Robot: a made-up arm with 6 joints.
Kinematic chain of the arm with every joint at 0, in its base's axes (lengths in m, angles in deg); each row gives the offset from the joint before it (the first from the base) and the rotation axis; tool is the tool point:
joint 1: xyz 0 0 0.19 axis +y
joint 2: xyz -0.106 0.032 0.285 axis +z
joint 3: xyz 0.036 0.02 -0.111 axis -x
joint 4: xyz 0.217 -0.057 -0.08 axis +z
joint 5: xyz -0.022 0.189 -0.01 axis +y
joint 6: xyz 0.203 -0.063 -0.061 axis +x
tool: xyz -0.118 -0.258 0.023
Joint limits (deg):
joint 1: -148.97..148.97
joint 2: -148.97..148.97
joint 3: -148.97..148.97
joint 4: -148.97..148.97
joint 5: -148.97..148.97
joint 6: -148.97..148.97
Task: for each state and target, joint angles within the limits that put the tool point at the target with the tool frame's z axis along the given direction. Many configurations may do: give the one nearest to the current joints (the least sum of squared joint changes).
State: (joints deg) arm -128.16 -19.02 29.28 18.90 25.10 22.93
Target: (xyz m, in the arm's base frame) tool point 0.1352 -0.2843 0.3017 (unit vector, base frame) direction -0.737 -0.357 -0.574
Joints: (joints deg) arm -84.41 -25.86 13.82 -22.92 -10.89 58.42
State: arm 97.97 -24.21 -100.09 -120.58 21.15 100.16
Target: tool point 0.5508 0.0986 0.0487 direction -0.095 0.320 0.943
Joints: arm 50.23 -37.71 -117.35 -123.80 29.58 92.74
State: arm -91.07 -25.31 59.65 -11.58 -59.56 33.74
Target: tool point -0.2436 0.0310 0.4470 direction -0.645 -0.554 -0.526
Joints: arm -118.49 7.11 26.05 43.77 -55.81 26.75
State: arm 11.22 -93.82 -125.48 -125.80 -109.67 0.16
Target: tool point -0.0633 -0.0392 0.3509 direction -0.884 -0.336 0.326
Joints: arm -8.07 -99.32 -141.68 -148.83 -81.78 30.58
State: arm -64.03 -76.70 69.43 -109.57 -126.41 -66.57
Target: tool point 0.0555 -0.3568 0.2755 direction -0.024 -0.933 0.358
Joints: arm -72.76 -59.54 48.35 -105.81 -133.54 -85.67
